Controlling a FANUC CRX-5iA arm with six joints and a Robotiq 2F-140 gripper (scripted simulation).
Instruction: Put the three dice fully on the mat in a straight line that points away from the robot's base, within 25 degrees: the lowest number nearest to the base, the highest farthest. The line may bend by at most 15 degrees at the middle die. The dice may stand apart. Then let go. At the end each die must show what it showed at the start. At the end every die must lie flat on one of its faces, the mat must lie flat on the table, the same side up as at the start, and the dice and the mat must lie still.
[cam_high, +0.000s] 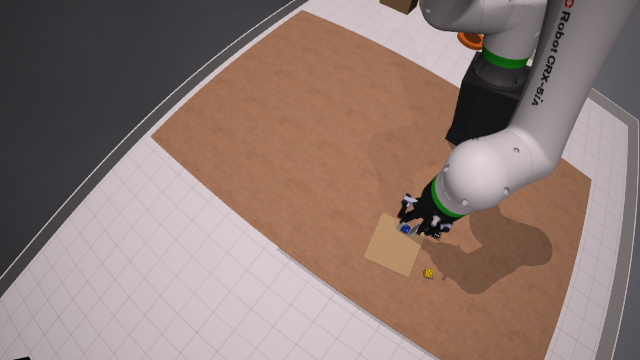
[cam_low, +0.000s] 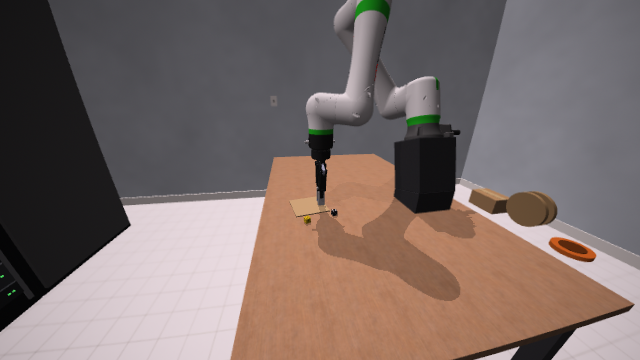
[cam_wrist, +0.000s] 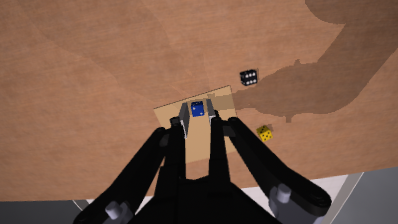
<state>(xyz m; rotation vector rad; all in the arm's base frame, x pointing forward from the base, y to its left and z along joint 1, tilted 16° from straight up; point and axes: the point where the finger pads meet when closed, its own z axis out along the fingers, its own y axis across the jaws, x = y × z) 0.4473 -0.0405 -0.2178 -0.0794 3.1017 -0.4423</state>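
My hand is 3 cm above the blue die. Also, from my hand: yellow die (12 cm to the left, 7 cm ahead, 3 cm below); then tan mat (5 cm ahead, 4 cm below); then black die (9 cm to the left, 4 cm behind, 3 cm below).
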